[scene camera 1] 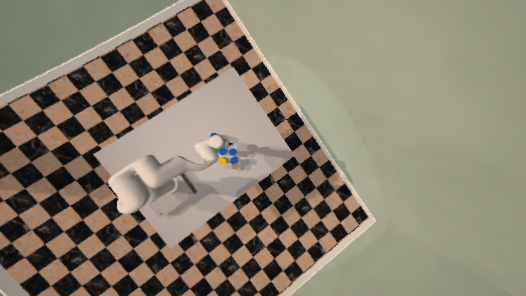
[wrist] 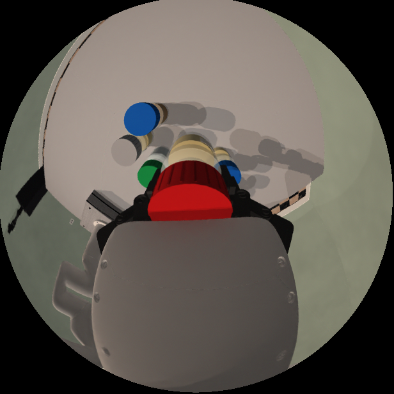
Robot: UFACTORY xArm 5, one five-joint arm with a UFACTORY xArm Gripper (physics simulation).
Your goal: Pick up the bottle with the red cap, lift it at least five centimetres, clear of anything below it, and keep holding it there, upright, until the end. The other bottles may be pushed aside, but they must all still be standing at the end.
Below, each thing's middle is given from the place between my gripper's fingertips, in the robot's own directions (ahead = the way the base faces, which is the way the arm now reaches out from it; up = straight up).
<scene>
My hand is 10 mm short of the red-capped bottle (wrist: 190,186), 10 mm to the right of it and 10 mm below it. Round my hand: pale-capped bottle (wrist: 125,150) (90 mm behind, 80 mm to the left, 120 mm below).
</scene>
